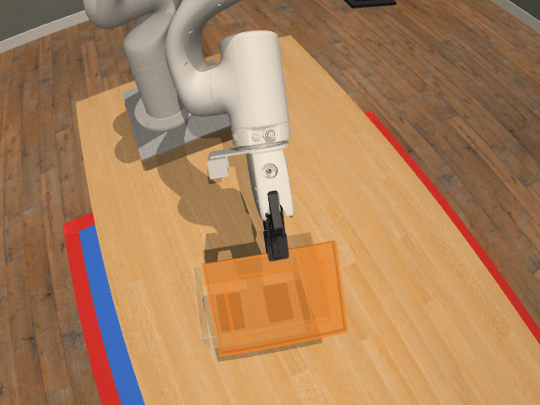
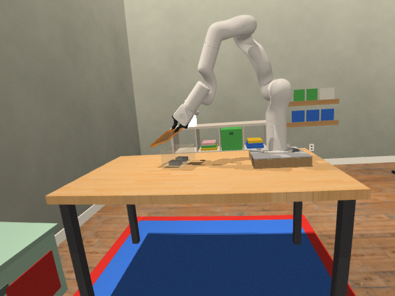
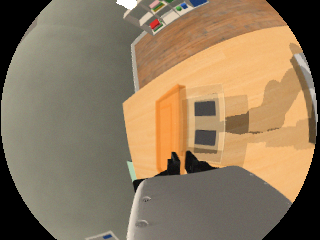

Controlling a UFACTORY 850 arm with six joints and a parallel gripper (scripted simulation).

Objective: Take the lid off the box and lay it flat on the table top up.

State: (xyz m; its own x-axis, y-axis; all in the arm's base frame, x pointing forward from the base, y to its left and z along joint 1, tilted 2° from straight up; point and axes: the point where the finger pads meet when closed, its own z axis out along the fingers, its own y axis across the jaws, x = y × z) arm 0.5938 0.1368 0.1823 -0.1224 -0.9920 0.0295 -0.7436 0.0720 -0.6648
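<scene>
Now: the orange lid 7 cm ahead of my hand, 5 cm below it and 2 cm to the right of it. Also, from my hand: clear box 18 cm below, 5 cm to the right, 2 cm ahead.
</scene>
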